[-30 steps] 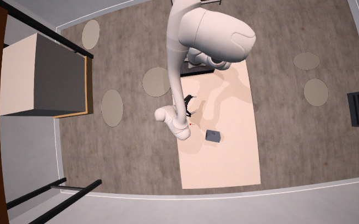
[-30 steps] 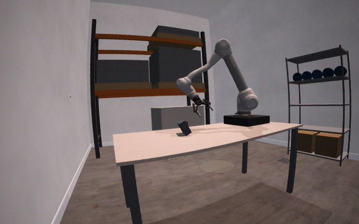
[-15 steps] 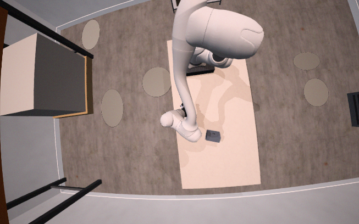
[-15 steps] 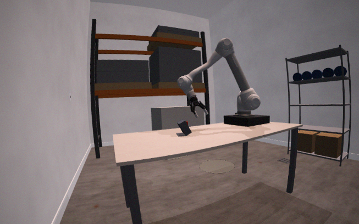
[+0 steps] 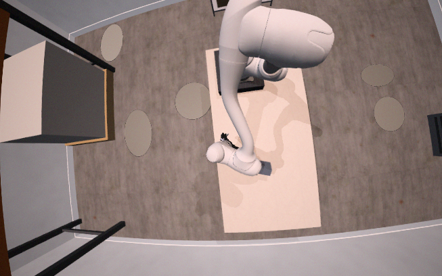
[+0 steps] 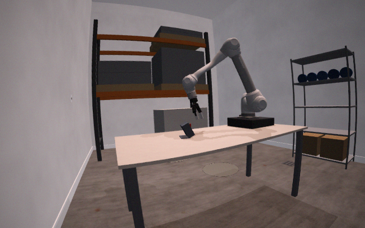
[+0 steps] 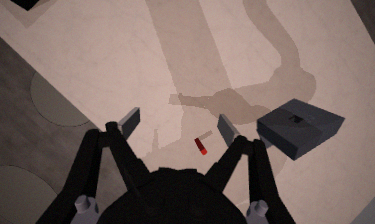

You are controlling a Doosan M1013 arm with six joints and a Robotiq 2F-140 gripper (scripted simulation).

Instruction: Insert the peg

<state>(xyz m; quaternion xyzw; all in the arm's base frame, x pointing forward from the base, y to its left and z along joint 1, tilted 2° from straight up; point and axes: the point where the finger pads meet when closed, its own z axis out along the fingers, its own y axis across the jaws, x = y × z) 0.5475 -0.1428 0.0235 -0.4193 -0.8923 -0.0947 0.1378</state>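
My gripper is now 10 cm short of the peg, 9 cm above it and 2 cm to the left of it.
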